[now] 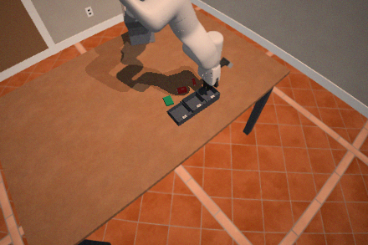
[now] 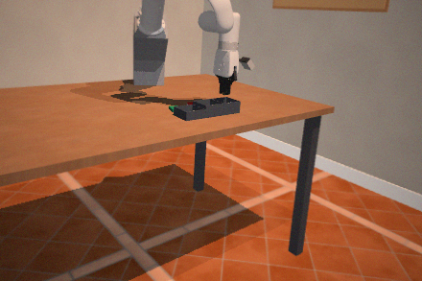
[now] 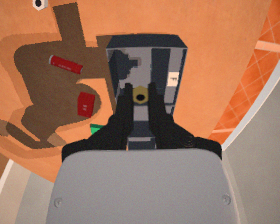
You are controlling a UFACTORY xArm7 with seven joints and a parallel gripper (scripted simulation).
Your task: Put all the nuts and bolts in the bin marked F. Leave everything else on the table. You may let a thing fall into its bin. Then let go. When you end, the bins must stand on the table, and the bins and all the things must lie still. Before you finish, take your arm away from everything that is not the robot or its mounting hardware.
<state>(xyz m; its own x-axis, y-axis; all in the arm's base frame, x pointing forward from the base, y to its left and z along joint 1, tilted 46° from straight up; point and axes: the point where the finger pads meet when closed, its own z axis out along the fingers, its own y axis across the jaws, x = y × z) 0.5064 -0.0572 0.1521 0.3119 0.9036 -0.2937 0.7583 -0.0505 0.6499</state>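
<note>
The silver nut lies 70 mm behind my hand, 130 mm to the left of it and 80 mm below it. Also, from my hand: dark three-compartment bin row 30 mm behind, 80 mm to the right, 70 mm below; brass nut 20 mm below; red cylinder 100 mm behind, 50 mm to the left, 80 mm below.
</note>
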